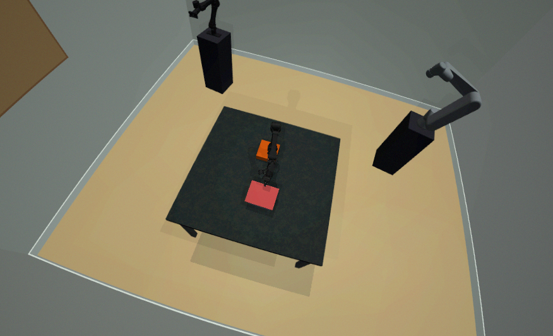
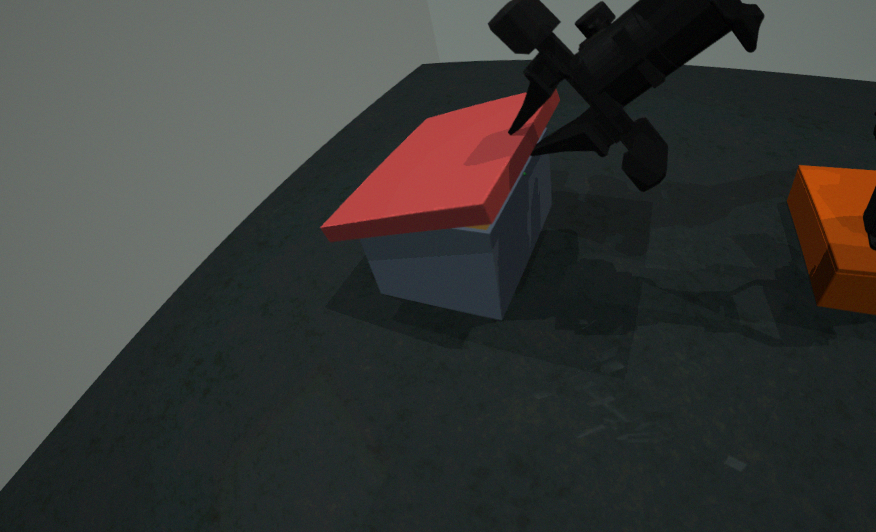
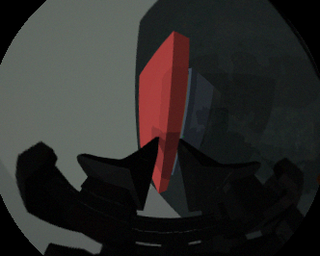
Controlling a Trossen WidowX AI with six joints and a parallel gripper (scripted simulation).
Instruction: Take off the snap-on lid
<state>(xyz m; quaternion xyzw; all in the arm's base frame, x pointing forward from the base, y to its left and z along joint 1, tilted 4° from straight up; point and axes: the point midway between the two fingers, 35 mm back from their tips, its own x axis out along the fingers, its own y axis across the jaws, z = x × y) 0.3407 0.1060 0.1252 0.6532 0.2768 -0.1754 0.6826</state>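
Now: the lid 8 cm ahead of my gripper tip, 1 cm to the left of it and 2 cm below it. Round my gripper tip: storage box (7 cm ahead, 1 cm to the left, 8 cm below).
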